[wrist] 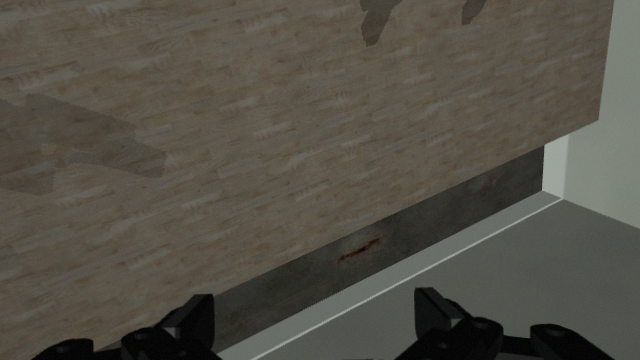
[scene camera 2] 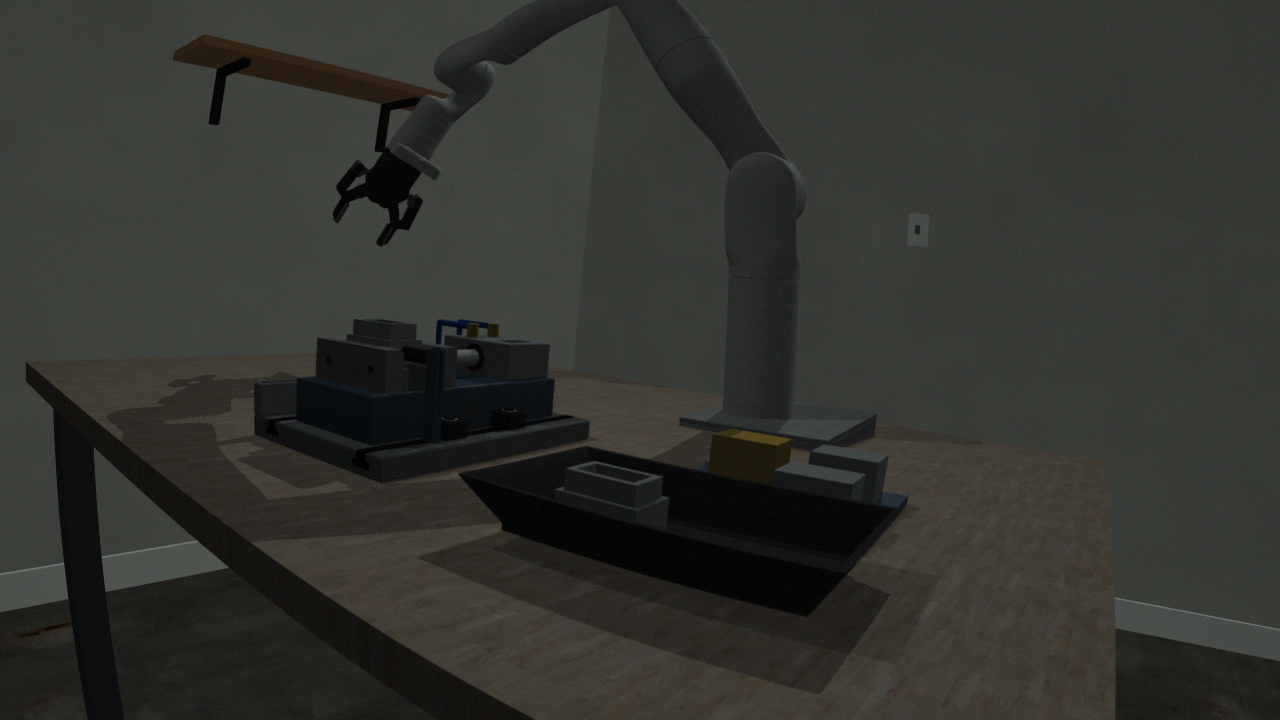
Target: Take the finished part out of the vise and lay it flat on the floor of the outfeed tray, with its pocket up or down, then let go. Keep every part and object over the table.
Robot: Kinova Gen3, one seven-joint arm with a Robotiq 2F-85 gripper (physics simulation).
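Places are measured from the arm's base along level axes (x right, y back, z down), in millimetres.
Pixels of known places: gripper, fingertip midpoint: (wrist: 314, 313) (scene camera 2: 357, 233); arm's base, origin of the base link: (scene camera 2: 757, 411).
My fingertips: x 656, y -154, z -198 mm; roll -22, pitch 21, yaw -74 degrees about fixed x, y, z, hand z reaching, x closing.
Observation:
For each thing: its top centre in the pictures, then the offset to it from my fingertips.
- vise, middle of its top: (scene camera 2: 432, 337) dx -488, dy -259, dz +117 mm
- yellow block, middle of its top: (scene camera 2: 753, 436) dx -780, dy -153, dz +172 mm
My gripper (scene camera 2: 360, 231) (wrist: 314, 313) is open and empty, tilted, high above the vise. The vise (scene camera 2: 425, 407) with a blue body and grey jaws stands on a grey base plate at the left of the table in the scene view. A grey stepped part (scene camera 2: 383, 330) sits at its jaws, its upper block above the jaw tops; its lower portion is hidden. The black outfeed tray (scene camera 2: 662, 559) stands nearer the camera. Another grey stepped part (scene camera 2: 612, 491) is in the tray at its left end, with its pocket up. The vise, parts and tray do not show in the wrist view.
A yellow block (scene camera 2: 749, 454) and two grey blocks (scene camera 2: 818, 484) (scene camera 2: 848, 469) stand behind the tray on a blue base. The arm's pedestal plate (scene camera 2: 832, 424) is at the back. A wooden shelf (scene camera 2: 304, 73) is on the wall. The table edge (wrist: 380, 220) crosses the wrist view.

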